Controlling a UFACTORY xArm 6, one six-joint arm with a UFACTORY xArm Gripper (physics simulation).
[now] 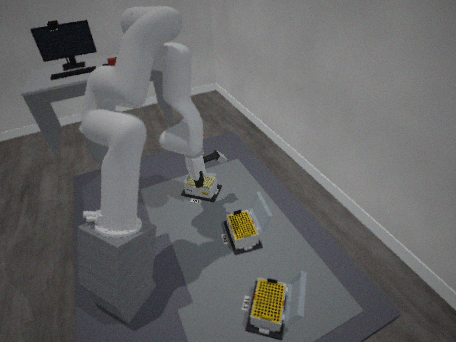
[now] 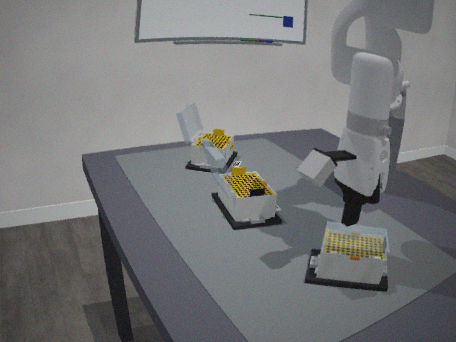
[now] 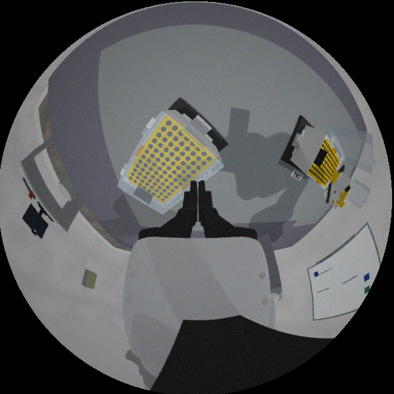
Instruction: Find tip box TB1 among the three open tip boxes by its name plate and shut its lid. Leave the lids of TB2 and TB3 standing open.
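Frame: origin at the arm's base, x ahead, y left, z up, level; metres.
Where they show: gripper, fingertip midpoint: [image 1: 199, 185] [image 2: 349, 223]; arm's base, link origin: [image 1: 118, 225].
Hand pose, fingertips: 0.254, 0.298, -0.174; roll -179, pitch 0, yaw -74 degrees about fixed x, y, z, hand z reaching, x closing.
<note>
Each offset is from my fingertips to the centre of the thing, as dx, dy, dz. "pt": to the spot under its first point. Level surfaces: height alone.
A tip box {+0.003, +0.038, -0.037} [image 1: 194, 190] [image 2: 351, 267] [image 3: 172, 157] at the arm's end of the row has its clear lid down over the yellow rack. Its name plate {pt -0.028, -0.013, -0.073} [image 1: 195, 201] is too blurred to read surely. My gripper [image 1: 199, 184] [image 2: 350, 223] [image 3: 197, 189] is shut and empty, fingertips pointing down at this box's lid edge; contact cannot be told. The middle box {+0.109, -0.230, -0.043} [image 1: 243, 227] [image 2: 252, 205] [image 3: 307, 145] has a plate reading TB2 [image 3: 296, 175]; its lid {pt +0.202, -0.211, +0.042} [image 1: 262, 205] [image 3: 352, 142] stands open. The far box {+0.124, -0.515, -0.011} [image 1: 269, 302] [image 2: 220, 139] also has its lid {+0.183, -0.547, +0.029} [image 1: 302, 295] [image 2: 189, 122] standing open.
The boxes stand on a grey mat {dz -0.076} [image 1: 320, 295] [image 2: 200, 240] on a dark table. The arm's pedestal [image 1: 117, 275] is beside the mat. A desk with a monitor [image 1: 65, 41] stands behind the arm, and a whiteboard [image 2: 215, 20] [image 3: 342, 280] hangs on the wall.
</note>
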